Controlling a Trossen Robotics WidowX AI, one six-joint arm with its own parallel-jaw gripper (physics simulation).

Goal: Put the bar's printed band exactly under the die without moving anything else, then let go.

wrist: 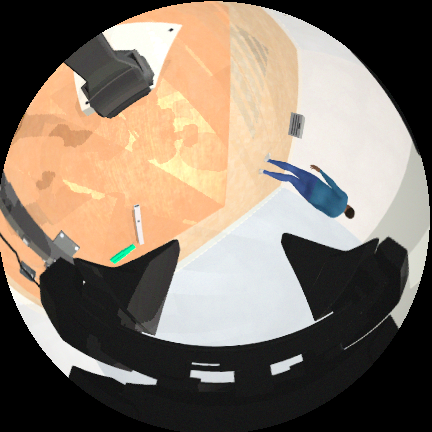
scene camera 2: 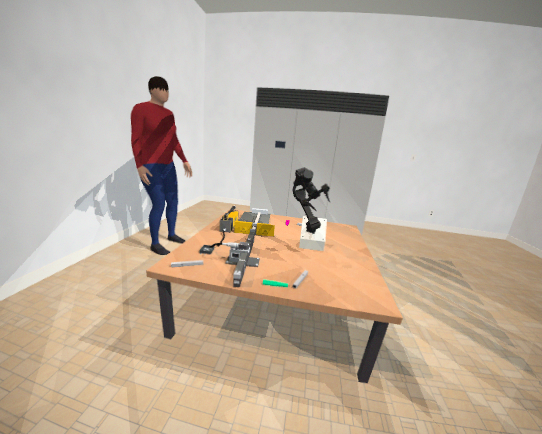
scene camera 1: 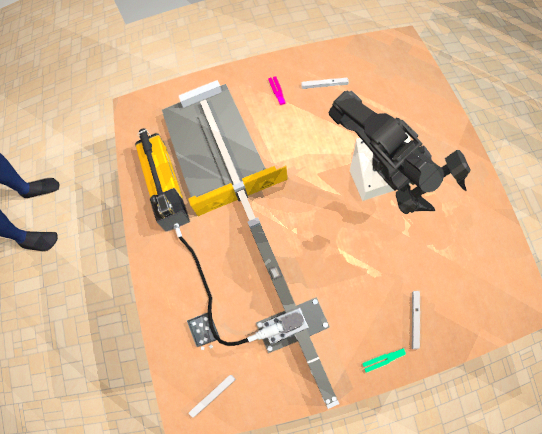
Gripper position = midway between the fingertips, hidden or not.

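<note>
A grey press bed (wrist: 49, 250) is part of the scene. The robot's gripper (scene camera 1: 450, 199), which also appears in the wrist view (wrist: 231, 241), is open and holds nothing.
</note>
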